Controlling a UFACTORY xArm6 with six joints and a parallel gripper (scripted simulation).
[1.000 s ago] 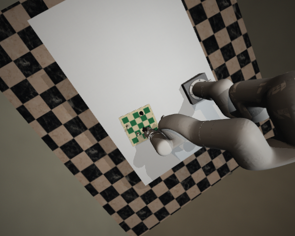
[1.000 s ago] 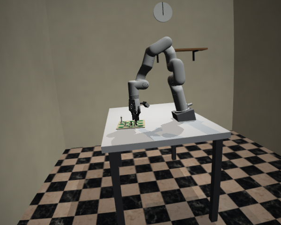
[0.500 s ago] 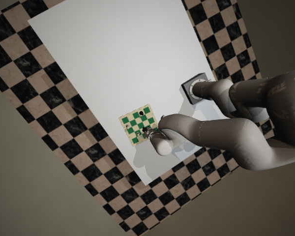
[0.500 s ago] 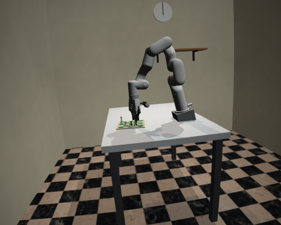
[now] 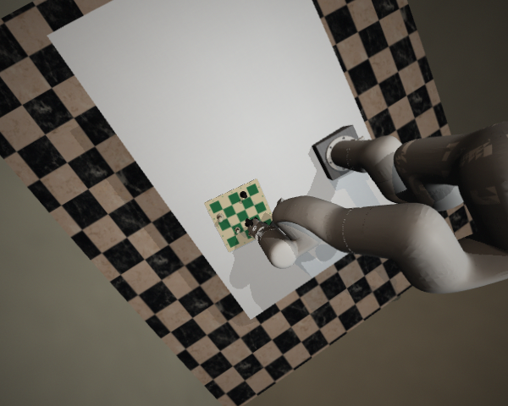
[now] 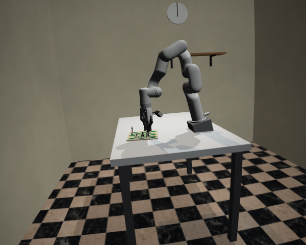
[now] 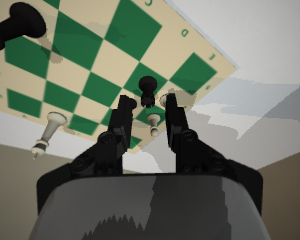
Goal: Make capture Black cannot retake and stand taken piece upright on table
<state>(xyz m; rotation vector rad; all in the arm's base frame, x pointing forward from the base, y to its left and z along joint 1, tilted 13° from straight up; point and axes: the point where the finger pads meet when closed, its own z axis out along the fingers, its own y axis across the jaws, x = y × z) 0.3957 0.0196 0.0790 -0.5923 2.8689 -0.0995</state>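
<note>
My hand is 4 cm short of the black pawn, 1 cm to the left of it and 5 cm above it. The rest, counted from my hand: green-and-cream chessboard: 3 cm ahead, 5 cm to the right, 6 cm below; then white pawn: 5 cm ahead, 3 cm to the left, 5 cm below; then tall black piece: 2 cm behind, 11 cm to the right, 3 cm below.
</note>
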